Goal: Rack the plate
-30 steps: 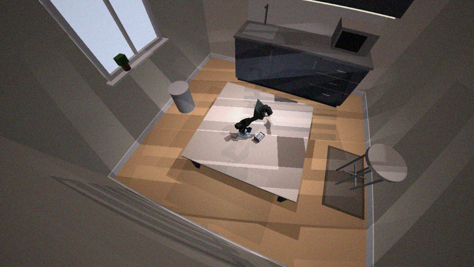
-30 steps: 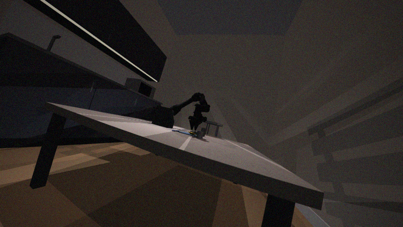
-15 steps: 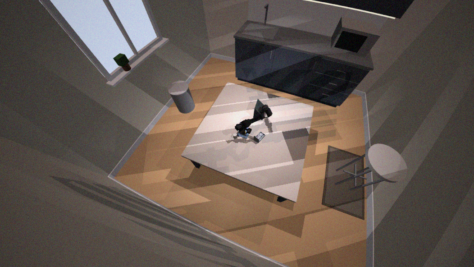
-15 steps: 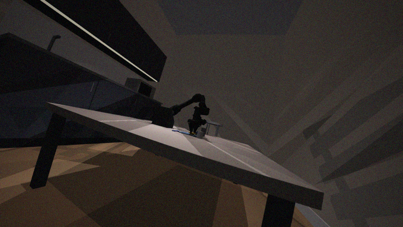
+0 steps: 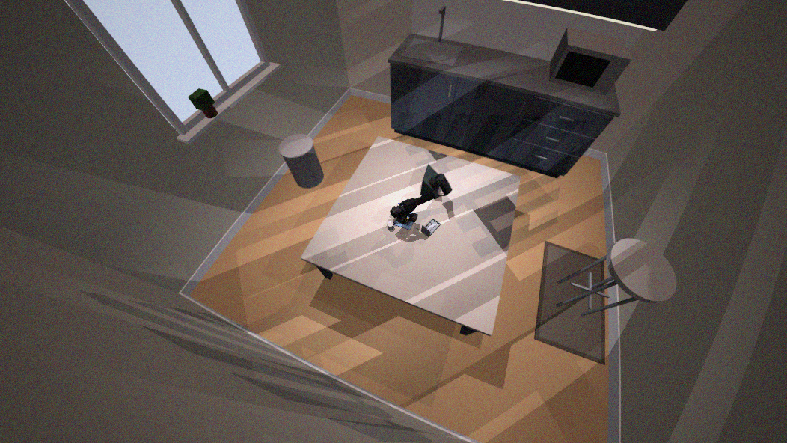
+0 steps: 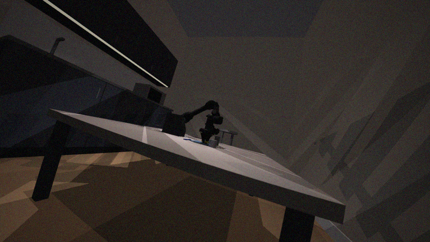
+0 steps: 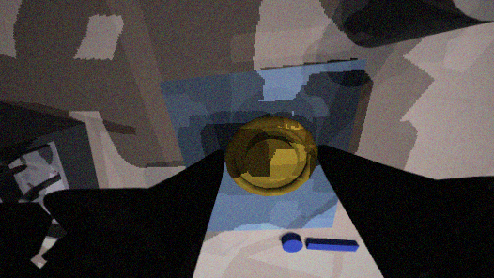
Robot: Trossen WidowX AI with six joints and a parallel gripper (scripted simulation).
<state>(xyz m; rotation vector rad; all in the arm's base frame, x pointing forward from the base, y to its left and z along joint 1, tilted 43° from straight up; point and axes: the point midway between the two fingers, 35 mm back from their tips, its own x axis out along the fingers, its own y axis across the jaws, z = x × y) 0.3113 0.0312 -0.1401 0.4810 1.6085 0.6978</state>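
Right now my gripper tip is 4 cm past the grey dish rack, 20 cm to the right of it and 1 cm below it. The rest, counted from my gripper tip: blue utensil: 12 cm behind, 5 cm to the right, 1 cm below; then yellow plate: 1 cm above; then white cup: 9 cm ahead, 6 cm to the right, 2 cm above.
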